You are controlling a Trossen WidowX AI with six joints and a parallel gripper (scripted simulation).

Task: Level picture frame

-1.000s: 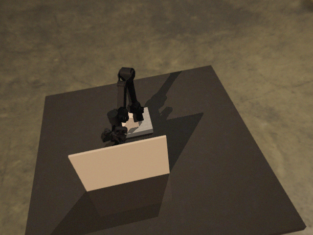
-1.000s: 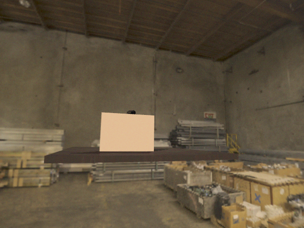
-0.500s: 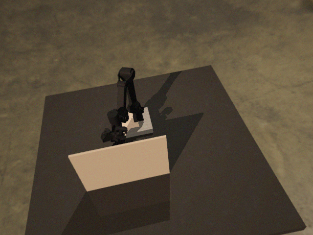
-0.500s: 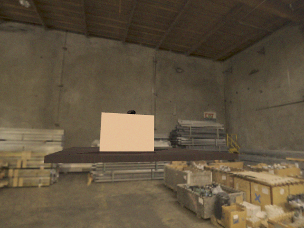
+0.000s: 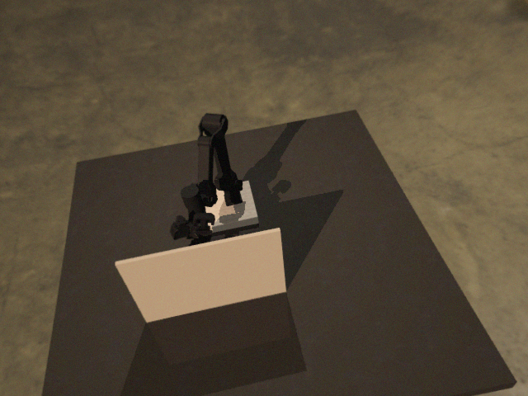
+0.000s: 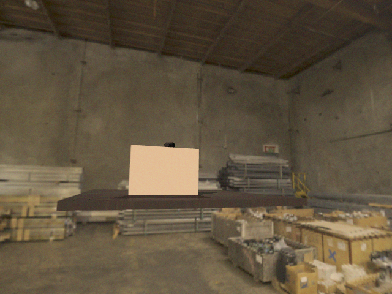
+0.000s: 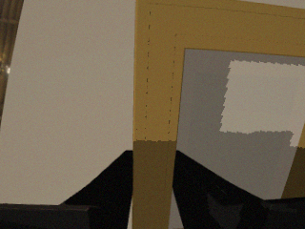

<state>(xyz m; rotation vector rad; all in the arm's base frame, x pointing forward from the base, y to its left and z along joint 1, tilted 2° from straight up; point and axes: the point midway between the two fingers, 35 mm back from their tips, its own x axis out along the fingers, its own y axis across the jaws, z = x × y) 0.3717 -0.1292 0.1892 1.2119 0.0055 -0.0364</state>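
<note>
My gripper tip is now 50 mm above the yellow picture frame, 10 mm to the left of it and 10 mm short of it. Round my gripper tip: wall panel: 70 mm below, 20 mm ahead.
</note>
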